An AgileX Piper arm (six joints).
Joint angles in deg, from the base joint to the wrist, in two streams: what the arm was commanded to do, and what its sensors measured. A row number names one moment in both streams.
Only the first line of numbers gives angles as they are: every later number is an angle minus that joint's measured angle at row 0.
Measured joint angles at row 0: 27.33, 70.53, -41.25, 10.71, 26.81, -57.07
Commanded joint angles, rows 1 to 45: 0.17, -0.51, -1.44, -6.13, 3.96, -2.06; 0.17, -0.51, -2.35, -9.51, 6.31, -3.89; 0.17, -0.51, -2.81, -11.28, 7.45, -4.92; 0.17, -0.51, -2.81, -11.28, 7.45, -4.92; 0.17, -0.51, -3.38, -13.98, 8.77, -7.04; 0.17, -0.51, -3.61, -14.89, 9.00, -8.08; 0.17, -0.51, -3.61, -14.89, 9.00, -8.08; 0.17, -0.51, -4.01, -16.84, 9.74, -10.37; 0.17, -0.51, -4.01, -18.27, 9.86, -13.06; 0.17, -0.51, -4.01, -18.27, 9.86, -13.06; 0.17, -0.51, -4.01, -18.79, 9.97, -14.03; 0.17, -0.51, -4.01, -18.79, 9.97, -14.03; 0.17, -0.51, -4.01, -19.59, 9.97, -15.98; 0.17, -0.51, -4.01, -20.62, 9.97, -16.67; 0.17, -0.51, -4.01, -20.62, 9.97, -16.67; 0.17, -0.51, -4.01, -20.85, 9.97, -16.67; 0.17, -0.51, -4.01, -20.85, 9.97, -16.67; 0.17, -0.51, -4.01, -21.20, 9.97, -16.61; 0.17, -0.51, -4.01, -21.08, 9.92, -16.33; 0.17, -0.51, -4.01, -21.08, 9.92, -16.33; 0.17, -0.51, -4.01, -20.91, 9.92, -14.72; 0.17, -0.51, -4.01, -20.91, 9.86, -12.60; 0.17, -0.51, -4.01, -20.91, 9.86, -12.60; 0.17, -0.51, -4.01, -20.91, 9.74, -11.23; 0.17, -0.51, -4.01, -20.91, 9.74, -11.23; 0.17, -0.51, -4.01, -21.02, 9.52, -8.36; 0.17, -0.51, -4.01, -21.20, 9.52, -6.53; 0.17, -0.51, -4.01, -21.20, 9.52, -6.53; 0.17, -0.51, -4.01, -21.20, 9.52, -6.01; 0.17, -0.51, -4.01, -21.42, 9.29, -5.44; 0.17, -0.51, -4.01, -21.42, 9.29, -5.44; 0.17, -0.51, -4.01, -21.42, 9.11, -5.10; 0.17, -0.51, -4.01, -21.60, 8.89, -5.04; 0.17, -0.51, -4.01, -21.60, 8.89, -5.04; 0.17, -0.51, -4.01, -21.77, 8.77, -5.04; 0.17, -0.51, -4.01, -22.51, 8.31, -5.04; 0.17, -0.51, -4.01, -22.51, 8.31, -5.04; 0.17, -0.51, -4.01, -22.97, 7.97, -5.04; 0.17, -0.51, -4.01, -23.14, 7.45, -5.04; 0.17, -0.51, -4.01, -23.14, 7.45, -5.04; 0.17, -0.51, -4.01, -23.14, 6.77, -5.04; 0.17, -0.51, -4.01, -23.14, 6.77, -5.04; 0.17, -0.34, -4.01, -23.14, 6.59, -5.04; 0.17, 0.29, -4.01, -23.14, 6.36, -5.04; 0.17, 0.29, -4.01, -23.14, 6.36, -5.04
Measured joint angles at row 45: 0.00, 0.12, -3.61, -22.86, 7.11, -5.15
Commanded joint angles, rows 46 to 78: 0.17, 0.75, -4.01, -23.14, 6.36, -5.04; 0.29, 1.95, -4.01, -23.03, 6.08, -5.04; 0.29, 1.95, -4.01, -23.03, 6.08, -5.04; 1.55, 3.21, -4.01, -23.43, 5.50, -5.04; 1.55, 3.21, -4.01, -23.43, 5.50, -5.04; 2.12, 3.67, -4.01, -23.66, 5.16, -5.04; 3.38, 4.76, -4.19, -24.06, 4.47, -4.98; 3.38, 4.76, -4.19, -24.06, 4.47, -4.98; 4.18, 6.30, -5.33, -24.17, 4.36, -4.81; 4.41, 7.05, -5.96, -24.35, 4.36, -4.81; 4.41, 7.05, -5.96, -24.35, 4.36, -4.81; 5.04, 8.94, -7.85, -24.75, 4.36, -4.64; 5.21, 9.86, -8.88, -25.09, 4.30, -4.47; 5.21, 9.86, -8.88, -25.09, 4.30, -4.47; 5.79, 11.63, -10.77, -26.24, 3.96, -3.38; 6.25, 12.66, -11.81, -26.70, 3.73, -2.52; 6.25, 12.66, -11.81, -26.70, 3.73, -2.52; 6.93, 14.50, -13.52, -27.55, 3.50, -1.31; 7.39, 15.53, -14.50, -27.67, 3.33, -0.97; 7.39, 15.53, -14.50, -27.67, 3.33, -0.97; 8.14, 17.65, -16.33, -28.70, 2.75, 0.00; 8.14, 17.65, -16.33, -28.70, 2.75, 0.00; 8.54, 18.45, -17.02, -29.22, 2.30, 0.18; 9.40, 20.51, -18.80, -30.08, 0.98, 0.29; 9.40, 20.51, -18.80, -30.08, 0.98, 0.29; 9.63, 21.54, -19.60, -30.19, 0.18, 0.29; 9.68, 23.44, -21.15, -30.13, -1.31, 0.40; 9.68, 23.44, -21.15, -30.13, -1.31, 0.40; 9.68, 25.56, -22.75, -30.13, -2.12, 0.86; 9.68, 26.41, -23.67, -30.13, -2.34, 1.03; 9.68, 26.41, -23.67, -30.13, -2.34, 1.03; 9.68, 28.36, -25.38, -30.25, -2.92, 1.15; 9.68, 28.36, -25.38, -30.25, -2.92, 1.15
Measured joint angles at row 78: 9.57, 26.07, -23.21, -29.62, -1.71, 0.29
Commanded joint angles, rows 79 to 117: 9.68, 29.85, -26.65, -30.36, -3.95, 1.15; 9.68, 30.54, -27.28, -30.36, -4.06, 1.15; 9.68, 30.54, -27.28, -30.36, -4.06, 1.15; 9.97, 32.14, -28.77, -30.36, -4.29, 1.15; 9.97, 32.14, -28.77, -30.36, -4.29, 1.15; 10.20, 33.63, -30.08, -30.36, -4.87, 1.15; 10.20, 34.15, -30.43, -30.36, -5.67, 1.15; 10.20, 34.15, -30.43, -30.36, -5.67, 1.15; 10.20, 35.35, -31.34, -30.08, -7.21, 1.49; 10.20, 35.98, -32.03, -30.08, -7.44, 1.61; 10.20, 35.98, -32.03, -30.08, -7.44, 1.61; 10.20, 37.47, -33.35, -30.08, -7.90, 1.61; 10.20, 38.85, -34.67, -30.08, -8.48, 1.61; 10.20, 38.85, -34.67, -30.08, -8.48, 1.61; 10.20, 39.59, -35.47, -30.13, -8.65, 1.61; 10.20, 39.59, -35.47, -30.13, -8.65, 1.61; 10.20, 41.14, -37.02, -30.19, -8.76, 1.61; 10.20, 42.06, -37.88, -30.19, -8.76, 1.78; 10.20, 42.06, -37.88, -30.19, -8.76, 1.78; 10.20, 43.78, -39.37, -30.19, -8.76, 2.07; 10.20, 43.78, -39.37, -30.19, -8.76, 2.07; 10.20, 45.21, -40.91, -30.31, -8.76, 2.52; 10.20, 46.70, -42.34, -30.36, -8.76, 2.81; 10.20, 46.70, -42.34, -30.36, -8.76, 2.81; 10.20, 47.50, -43.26, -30.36, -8.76, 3.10; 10.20, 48.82, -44.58, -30.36, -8.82, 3.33; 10.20, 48.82, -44.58, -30.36, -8.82, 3.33; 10.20, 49.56, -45.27, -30.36, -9.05, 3.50; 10.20, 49.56, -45.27, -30.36, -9.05, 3.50; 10.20, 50.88, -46.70, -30.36, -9.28, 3.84; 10.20, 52.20, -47.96, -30.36, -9.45, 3.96; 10.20, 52.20, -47.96, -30.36, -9.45, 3.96; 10.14, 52.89, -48.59, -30.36, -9.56, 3.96; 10.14, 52.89, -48.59, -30.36, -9.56, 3.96; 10.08, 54.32, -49.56, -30.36, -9.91, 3.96; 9.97, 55.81, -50.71, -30.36, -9.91, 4.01; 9.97, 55.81, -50.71, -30.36, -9.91, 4.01; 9.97, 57.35, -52.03, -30.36, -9.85, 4.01; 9.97, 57.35, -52.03, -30.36, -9.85, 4.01
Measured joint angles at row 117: 10.03, 55.58, -50.42, -30.36, -9.28, 3.21
